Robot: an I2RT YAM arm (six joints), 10 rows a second.
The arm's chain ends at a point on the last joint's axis. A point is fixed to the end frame.
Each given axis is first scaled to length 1.
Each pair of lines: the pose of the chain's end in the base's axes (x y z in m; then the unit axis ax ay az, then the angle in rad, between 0 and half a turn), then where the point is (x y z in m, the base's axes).
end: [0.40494 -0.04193 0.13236 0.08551 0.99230 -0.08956 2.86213]
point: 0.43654 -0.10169 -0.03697
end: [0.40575 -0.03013 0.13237 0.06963 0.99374 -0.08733 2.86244]
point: 0.43870 -0.08882 -0.03708
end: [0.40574 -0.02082 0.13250 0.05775 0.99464 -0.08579 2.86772]
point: 0.43881 -0.07870 -0.03720
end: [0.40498 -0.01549 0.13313 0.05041 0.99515 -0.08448 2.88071]
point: 0.43643 -0.07269 -0.03711
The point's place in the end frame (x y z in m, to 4 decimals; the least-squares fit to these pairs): 0.0105 -0.0264 0.1801
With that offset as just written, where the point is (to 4 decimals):
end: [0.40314 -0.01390 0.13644 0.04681 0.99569 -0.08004 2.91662]
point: 0.4287 -0.0693 -0.0354
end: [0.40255 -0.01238 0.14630 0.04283 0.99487 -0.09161 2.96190]
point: 0.4202 -0.0715 -0.0253
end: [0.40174 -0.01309 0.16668 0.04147 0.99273 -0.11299 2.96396]
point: 0.4187 -0.0795 -0.0023
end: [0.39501 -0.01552 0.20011 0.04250 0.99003 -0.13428 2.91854]
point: 0.4192 -0.0893 0.0352
